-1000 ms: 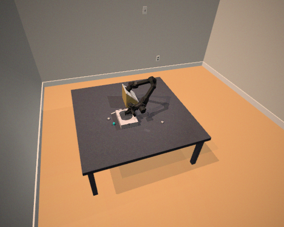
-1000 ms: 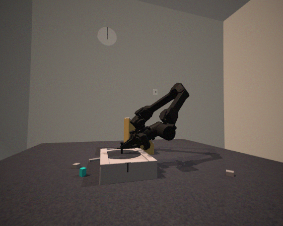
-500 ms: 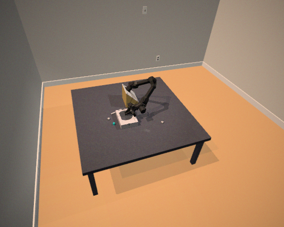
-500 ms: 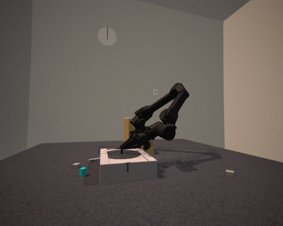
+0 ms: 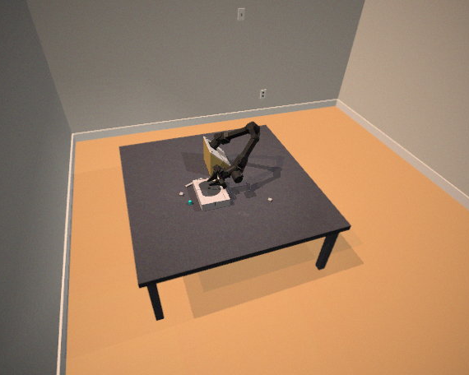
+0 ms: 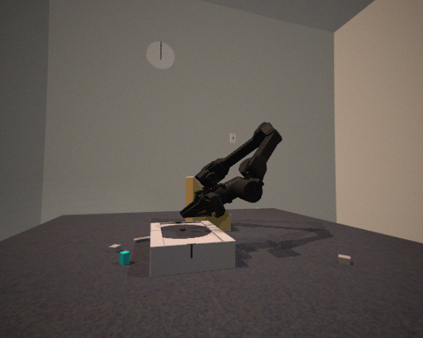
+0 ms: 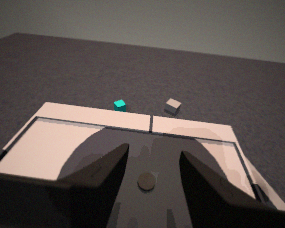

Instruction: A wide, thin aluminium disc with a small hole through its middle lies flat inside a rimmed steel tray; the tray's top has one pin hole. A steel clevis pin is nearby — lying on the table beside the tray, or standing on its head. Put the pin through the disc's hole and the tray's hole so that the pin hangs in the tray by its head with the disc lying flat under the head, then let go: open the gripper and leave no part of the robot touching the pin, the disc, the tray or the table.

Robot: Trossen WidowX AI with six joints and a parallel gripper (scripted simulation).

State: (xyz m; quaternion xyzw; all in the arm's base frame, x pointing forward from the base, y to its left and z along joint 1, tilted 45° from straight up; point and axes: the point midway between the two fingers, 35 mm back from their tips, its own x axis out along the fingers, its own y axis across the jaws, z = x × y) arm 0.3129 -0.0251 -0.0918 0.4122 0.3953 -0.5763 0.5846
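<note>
Right now the grey disc is 4 cm below my gripper tip. From my gripper tip the other things lie so: teal cube 14 cm to the right, 9 cm below, 6 cm ahead; rimmed tray 6 cm below, 2 cm ahead, 1 cm to the left; clevis pin 7 cm below.
</note>
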